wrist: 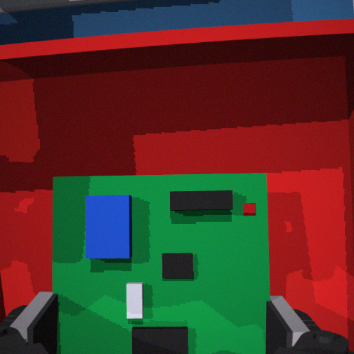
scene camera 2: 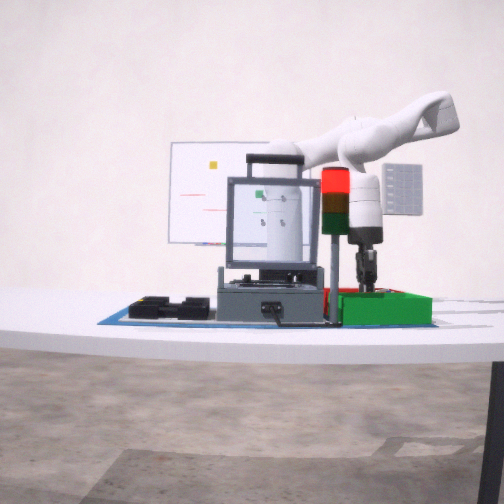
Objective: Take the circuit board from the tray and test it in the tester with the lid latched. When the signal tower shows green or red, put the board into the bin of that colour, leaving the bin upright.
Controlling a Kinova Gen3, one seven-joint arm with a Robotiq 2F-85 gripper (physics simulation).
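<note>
My gripper (scene camera 2: 366,290) (wrist: 160,321) is shut on the circuit board (wrist: 215,285), a green board with blue, black and white parts, gripped by its two side edges. In the wrist view the board looks level and lies within the walls of the red bin (scene camera 2: 327,300) (wrist: 200,37). Whether it touches the bin floor cannot be told; in the scene view the green bin (scene camera 2: 387,310) hides most of it. The red bin looks upright. The signal tower (scene camera 2: 335,181) is lit red at the top. The tester (scene camera 2: 240,306) stands left of it with its clear lid (scene camera 2: 272,265) raised.
The signal tower's pole (scene camera 2: 334,280) stands close in front of the bins, beside the tester. A low black fixture (scene camera 2: 168,308) lies left of the tester on the blue mat (scene camera 2: 114,318). A whiteboard (scene camera 2: 200,220) is on the wall behind.
</note>
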